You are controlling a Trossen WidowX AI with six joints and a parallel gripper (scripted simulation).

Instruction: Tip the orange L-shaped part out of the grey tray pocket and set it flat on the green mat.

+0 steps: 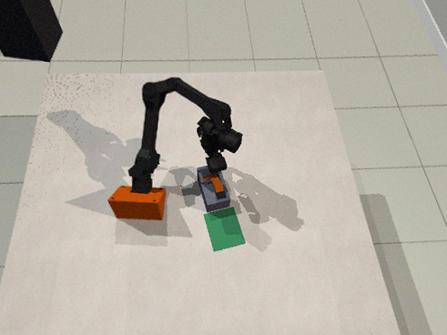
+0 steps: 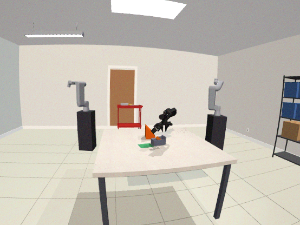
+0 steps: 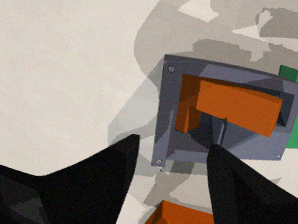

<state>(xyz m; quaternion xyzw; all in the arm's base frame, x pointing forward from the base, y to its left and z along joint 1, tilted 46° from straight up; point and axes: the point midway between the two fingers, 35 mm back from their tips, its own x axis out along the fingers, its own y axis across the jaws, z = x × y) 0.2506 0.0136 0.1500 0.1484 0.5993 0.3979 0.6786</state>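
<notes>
My gripper tip is now 100 mm above the orange L-shaped part, 40 mm to the left of it and 10 mm short of it. The rest, counted from my gripper tip: green mat 210 mm to the right, 160 mm below, 70 mm ahead.
</notes>
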